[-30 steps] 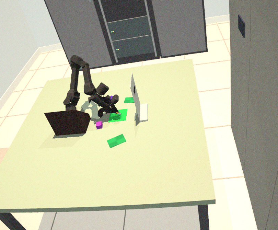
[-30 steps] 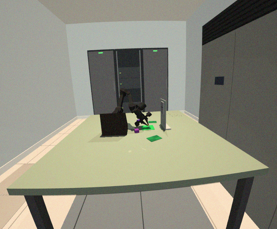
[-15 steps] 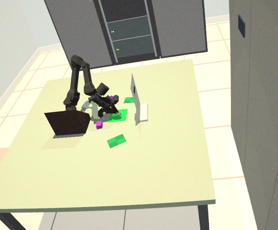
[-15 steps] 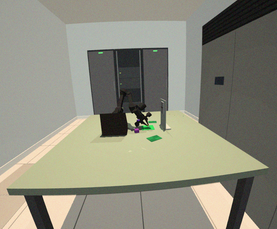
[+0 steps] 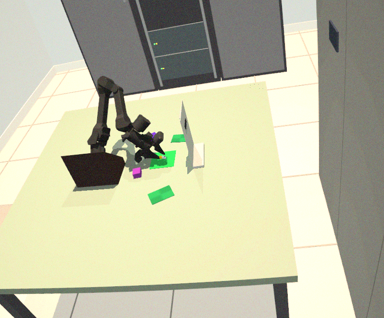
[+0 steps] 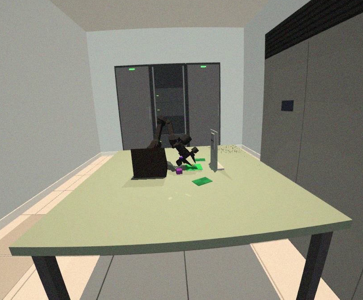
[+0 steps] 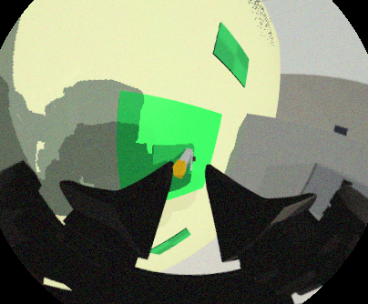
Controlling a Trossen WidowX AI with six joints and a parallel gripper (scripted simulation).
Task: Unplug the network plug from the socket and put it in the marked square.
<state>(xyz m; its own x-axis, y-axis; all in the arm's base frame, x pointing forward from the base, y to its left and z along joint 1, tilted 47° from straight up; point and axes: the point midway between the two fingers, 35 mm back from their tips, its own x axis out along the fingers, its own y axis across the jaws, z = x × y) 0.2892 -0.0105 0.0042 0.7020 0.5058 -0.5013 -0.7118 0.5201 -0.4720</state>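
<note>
Right now the network plug is 1 cm below my gripper tip. Round my gripper tip: upright panel (16 cm ahead, 3 cm to the right, 10 cm above); then green marked square (2 cm below).
</note>
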